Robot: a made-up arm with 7 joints.
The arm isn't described. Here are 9 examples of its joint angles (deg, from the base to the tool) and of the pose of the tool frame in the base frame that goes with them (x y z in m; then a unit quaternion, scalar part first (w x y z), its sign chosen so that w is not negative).
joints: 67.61 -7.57 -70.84 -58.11 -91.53 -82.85 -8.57
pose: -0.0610 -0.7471 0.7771 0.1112 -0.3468 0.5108 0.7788
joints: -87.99 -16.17 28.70 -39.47 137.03 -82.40 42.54
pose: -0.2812 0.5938 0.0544 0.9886 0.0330 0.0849 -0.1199
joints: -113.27 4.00 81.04 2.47 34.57 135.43 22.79
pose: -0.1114 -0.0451 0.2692 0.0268 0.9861 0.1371 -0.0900
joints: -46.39 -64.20 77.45 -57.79 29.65 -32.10 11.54
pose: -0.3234 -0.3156 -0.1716 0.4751 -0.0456 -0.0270 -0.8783
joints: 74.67 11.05 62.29 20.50 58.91 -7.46 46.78
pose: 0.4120 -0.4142 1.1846 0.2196 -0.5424 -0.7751 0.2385
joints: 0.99 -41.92 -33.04 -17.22 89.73 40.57 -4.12
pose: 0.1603 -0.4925 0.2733 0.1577 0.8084 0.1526 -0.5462
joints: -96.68 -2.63 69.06 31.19 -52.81 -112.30 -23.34
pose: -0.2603 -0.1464 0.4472 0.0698 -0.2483 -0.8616 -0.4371
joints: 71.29 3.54 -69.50 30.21 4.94 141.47 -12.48
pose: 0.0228 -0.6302 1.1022 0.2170 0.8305 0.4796 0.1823
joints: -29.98 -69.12 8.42 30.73 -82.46 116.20 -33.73
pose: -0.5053 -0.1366 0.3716 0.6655 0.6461 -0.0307 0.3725
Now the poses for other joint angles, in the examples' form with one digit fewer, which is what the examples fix.
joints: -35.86 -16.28 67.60 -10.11 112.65 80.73 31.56
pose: -0.178 -0.610 -0.082 0.315 0.227 0.264 -0.883
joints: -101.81 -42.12 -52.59 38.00 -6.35 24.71 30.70
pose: -0.169 0.052 0.173 0.309 -0.284 0.049 0.906
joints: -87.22 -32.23 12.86 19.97 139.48 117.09 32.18
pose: -0.250 0.294 -0.091 0.535 -0.341 -0.575 0.516
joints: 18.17 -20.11 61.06 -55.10 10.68 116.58 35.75
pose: -0.076 -0.748 0.721 0.647 0.720 0.170 -0.184
